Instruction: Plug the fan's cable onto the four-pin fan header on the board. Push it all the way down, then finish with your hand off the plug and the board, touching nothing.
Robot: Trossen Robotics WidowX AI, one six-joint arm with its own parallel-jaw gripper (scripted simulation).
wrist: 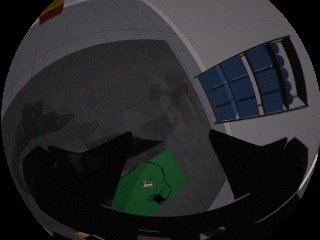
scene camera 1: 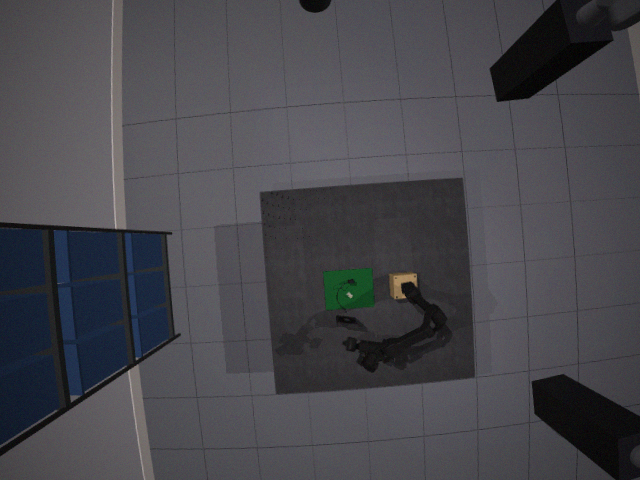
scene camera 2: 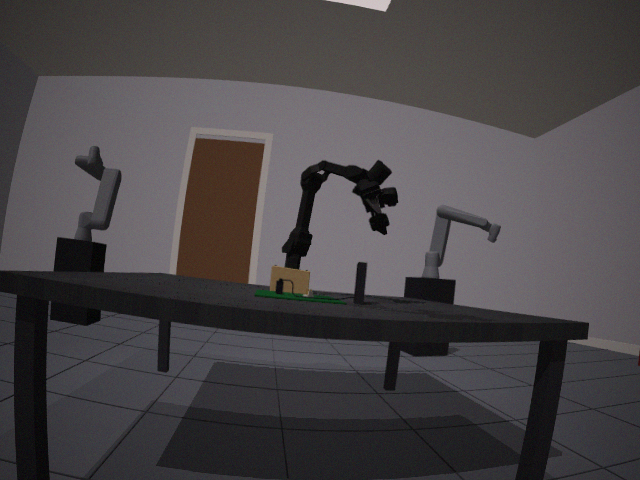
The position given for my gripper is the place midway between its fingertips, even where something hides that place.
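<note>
My gripper (scene camera 2: pixel 382 224), (wrist: pixel 171 135) is open, and it holds nothing. I can see a black fan (wrist: pixel 147 149). There is a green circuit board too, (scene camera 1: pixel 362 290) and (wrist: pixel 131 196) being where I find the board.
</note>
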